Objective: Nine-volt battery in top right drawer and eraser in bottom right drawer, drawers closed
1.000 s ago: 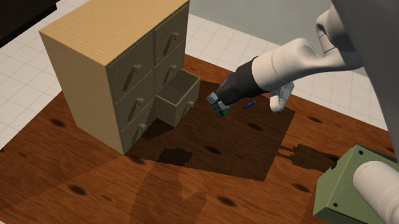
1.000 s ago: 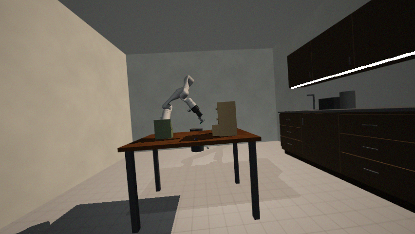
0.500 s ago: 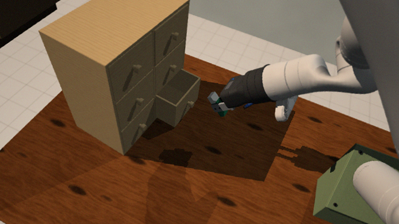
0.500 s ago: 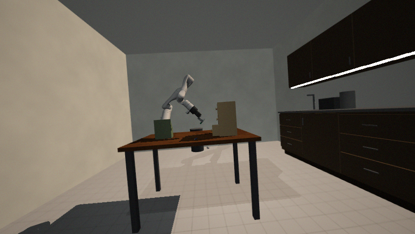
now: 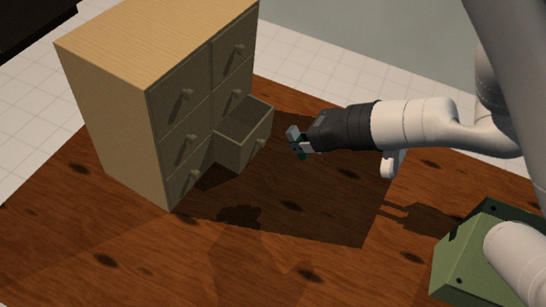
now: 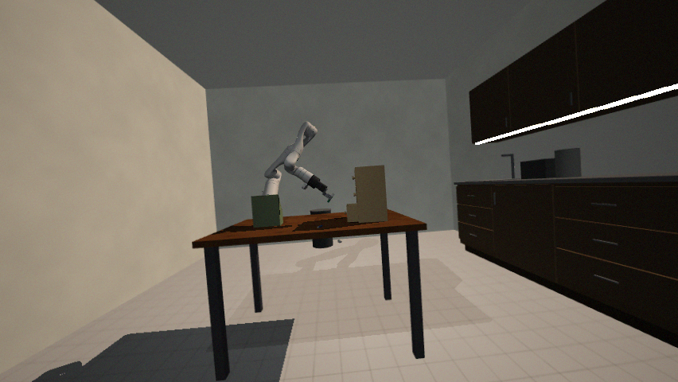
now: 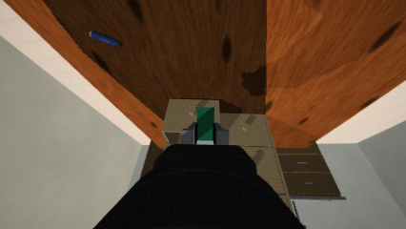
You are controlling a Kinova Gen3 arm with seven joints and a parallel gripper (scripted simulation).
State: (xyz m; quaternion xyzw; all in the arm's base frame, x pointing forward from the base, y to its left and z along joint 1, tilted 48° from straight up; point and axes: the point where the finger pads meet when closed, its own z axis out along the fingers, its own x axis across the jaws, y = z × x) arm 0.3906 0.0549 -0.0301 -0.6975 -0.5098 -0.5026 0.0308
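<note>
The eraser lies 1 cm ahead of my hand. From my hand the other things lie so: nine-volt battery: 27 cm ahead, 7 cm above; then small blue stick: 19 cm to the right, 15 cm below, 4 cm behind.
</note>
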